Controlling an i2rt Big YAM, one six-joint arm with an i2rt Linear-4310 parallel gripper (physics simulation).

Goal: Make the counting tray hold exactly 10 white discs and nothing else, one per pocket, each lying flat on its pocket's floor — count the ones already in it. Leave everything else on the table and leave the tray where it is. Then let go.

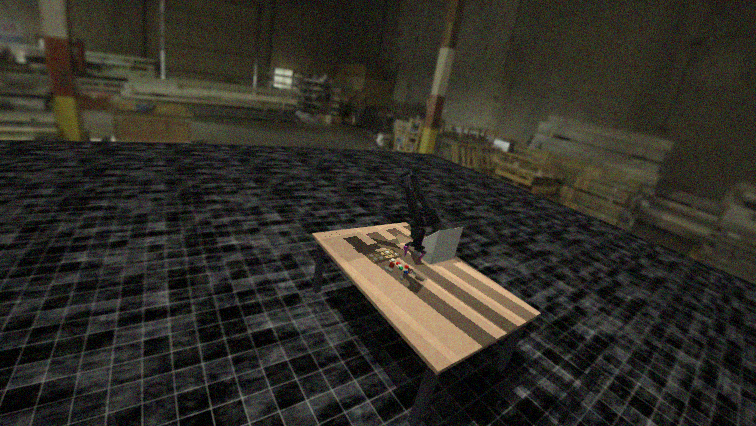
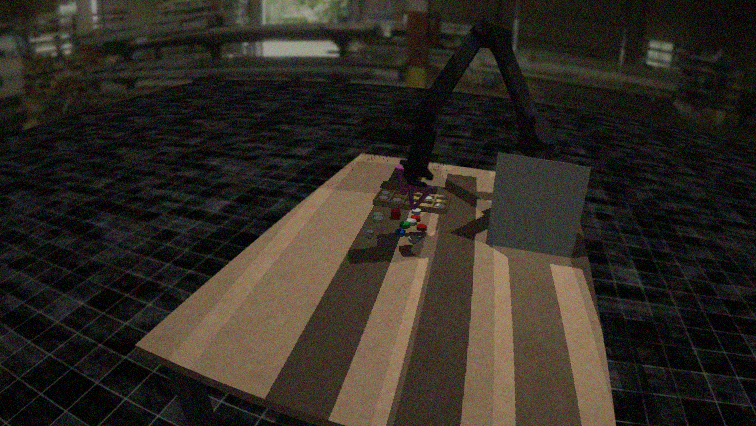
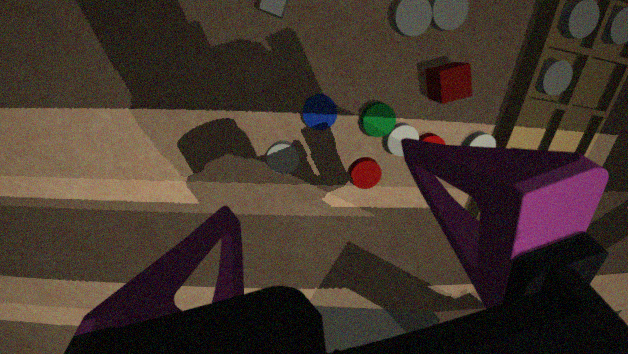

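Observation:
The counting tray [image 2: 391,206] [image 3: 522,70] holds several white discs, such as one disc [image 3: 582,18] and another disc [image 3: 557,77]; the gripper partly hides the tray, so its full contents cannot be told. Loose white discs lie on the table: two side by side [image 3: 413,16] [image 3: 450,11], one [image 3: 403,140] beside the green disc [image 3: 378,119], one [image 3: 484,140] near the tray, one [image 3: 282,157] apart. Two red discs [image 3: 365,173] [image 3: 434,140] and a blue disc [image 3: 320,112] lie among them. My gripper [image 2: 408,194] [image 3: 313,183] is open and empty, above the table near the tray.
A red cube [image 2: 395,213] [image 3: 449,83] stands between the loose discs and the tray. A small grey block [image 2: 369,233] [image 3: 273,6] lies farther out. A large grey panel [image 1: 444,244] [image 2: 539,203] stands upright on the table beside the arm. Dark shadows cross the tray and discs.

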